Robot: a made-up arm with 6 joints. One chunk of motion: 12 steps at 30 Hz.
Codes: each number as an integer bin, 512 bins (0 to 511) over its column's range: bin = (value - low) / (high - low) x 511, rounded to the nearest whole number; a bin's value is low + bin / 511 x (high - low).
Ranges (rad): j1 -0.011..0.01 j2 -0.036..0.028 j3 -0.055..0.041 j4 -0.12..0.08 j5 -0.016..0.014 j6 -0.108..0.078
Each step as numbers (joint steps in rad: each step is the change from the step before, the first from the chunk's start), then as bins.
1 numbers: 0.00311 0.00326 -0.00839 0.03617 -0.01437 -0.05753
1 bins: 343 313 248 399 28 139
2 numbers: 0.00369 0.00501 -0.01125 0.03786 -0.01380 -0.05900
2 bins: 357 327 233 403 37 135
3 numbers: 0.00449 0.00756 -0.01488 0.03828 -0.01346 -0.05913
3 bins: 377 348 214 404 43 134
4 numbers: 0.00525 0.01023 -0.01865 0.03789 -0.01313 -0.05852
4 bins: 395 369 193 403 49 136
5 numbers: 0.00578 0.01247 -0.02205 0.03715 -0.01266 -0.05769
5 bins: 408 387 175 402 57 138
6 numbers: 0.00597 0.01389 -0.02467 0.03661 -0.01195 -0.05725
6 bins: 413 398 161 400 69 139
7 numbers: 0.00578 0.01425 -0.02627 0.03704 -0.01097 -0.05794
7 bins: 408 401 153 401 86 138
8 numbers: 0.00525 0.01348 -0.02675 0.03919 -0.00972 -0.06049
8 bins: 395 395 150 407 107 131
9 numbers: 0.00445 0.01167 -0.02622 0.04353 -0.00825 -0.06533
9 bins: 376 381 153 418 132 117
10 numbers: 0.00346 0.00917 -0.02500 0.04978 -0.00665 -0.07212
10 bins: 352 361 160 434 159 99
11 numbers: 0.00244 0.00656 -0.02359 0.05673 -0.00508 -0.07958
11 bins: 327 340 167 452 186 78
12 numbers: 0.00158 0.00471 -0.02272 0.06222 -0.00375 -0.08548
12 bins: 306 325 172 466 209 62
